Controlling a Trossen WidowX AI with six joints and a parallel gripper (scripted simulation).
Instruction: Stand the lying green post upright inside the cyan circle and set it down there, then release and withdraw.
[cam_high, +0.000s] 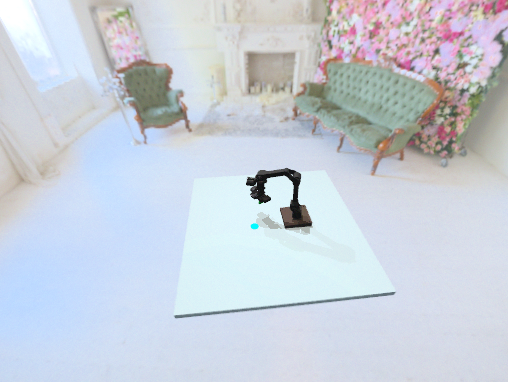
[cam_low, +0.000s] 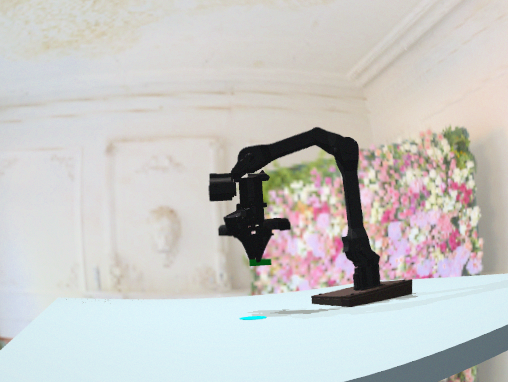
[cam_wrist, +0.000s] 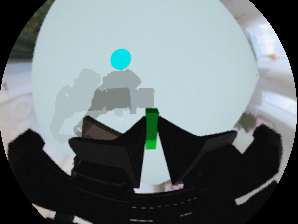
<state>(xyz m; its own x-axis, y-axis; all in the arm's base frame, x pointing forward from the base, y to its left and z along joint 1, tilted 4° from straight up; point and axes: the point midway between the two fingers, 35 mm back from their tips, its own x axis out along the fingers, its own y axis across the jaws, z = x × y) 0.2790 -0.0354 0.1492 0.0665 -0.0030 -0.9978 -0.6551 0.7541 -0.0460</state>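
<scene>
Right now my gripper tip is 30 mm short of the cyan circle, 130 mm to the right of it and 130 mm above it. The rest, counted from my gripper tip: green post 20 mm behind, 10 mm to the right.
</scene>
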